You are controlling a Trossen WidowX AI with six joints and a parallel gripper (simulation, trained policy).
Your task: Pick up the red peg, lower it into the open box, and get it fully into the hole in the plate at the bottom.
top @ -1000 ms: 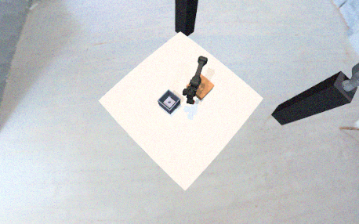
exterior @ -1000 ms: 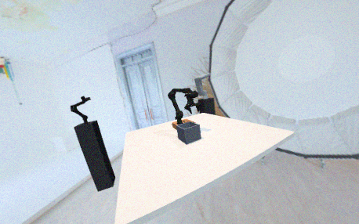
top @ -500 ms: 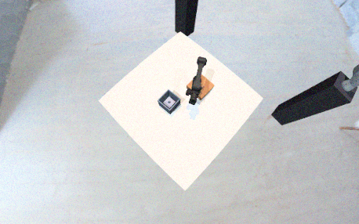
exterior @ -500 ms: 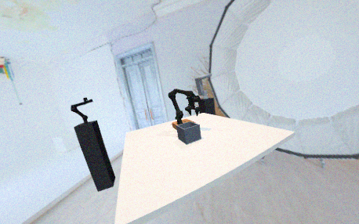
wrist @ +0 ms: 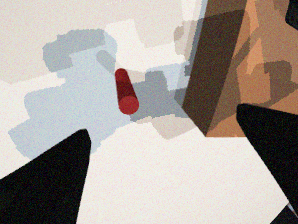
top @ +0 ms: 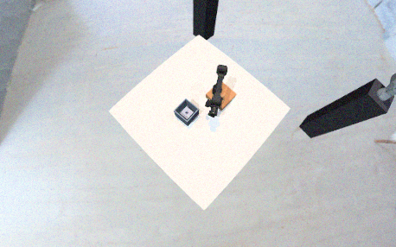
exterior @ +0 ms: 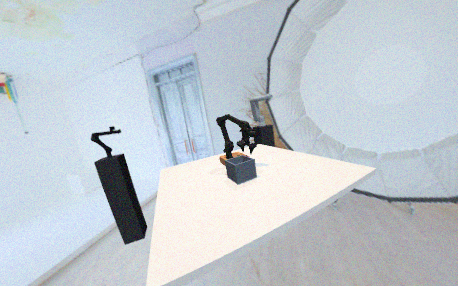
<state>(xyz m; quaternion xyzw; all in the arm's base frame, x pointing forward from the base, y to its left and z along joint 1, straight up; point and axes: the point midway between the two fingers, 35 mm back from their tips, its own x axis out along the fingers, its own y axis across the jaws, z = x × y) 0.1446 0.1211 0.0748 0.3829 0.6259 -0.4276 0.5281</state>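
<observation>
Now: gripper tip 7 cm above the red peg and 2 cm short of it. From my gripper tip the other things lie so: grey plate (20 cm ahead, 17 cm to the right, 6 cm below).
</observation>
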